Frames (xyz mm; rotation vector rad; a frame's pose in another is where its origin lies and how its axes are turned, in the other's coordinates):
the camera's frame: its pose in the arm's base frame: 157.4 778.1 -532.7 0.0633 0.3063 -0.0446
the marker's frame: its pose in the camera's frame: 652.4 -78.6 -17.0 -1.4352 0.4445 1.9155
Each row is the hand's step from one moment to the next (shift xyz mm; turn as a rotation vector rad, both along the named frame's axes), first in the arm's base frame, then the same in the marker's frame.
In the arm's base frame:
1: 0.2 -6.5 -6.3 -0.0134 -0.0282 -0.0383
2: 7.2 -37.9 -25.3 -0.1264 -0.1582 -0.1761
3: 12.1 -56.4 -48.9 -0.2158 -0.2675 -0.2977
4: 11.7 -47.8 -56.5 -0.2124 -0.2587 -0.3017
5: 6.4 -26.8 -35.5 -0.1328 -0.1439 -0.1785
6: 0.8 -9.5 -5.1 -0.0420 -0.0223 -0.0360
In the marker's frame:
1: 2.6 3.9 -7.8 0.0261 0.0269 -0.0322
2: 3.2 18.7 -42.1 0.1350 0.1908 -0.1319
3: 13.5 26.2 -69.6 0.2291 0.3241 -0.2218
4: 23.3 20.4 -68.2 0.2344 0.3155 -0.2203
5: 16.3 11.4 -40.3 0.1452 0.1859 -0.1207
6: 0.2 5.5 -9.3 0.0381 0.0443 -0.0120

